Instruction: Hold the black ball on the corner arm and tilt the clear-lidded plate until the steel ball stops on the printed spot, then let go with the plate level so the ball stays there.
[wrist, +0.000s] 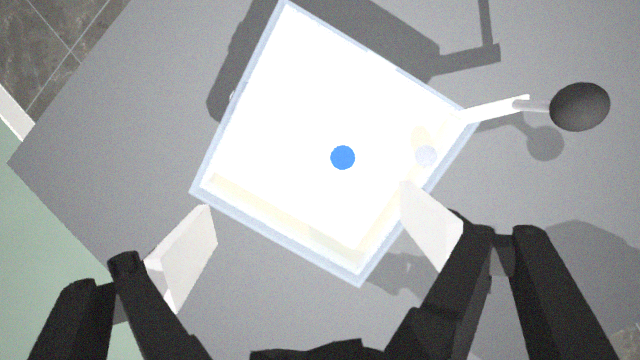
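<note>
The square clear-lidded plate (280, 115) lies in the middle of the view, very bright inside, with pale blue edges. The blue printed spot (342, 157) is near its middle. A pale round shape, which looks like the steel ball (426, 156), is inside near the right edge, off the spot. The white corner arm (492, 109) runs out from the plate's right corner to a thin rod and the black ball (580, 106). My gripper (306, 213) is wide open and empty, its fingertips toward the plate's lower corner, far to the left of the black ball.
The plate rests on or over a grey table top (125, 125). Dark shadows fall behind the plate and below the black ball. A green surface (30, 215) lies past the table edge at left, and dark tiled floor (50, 45) shows at the upper left.
</note>
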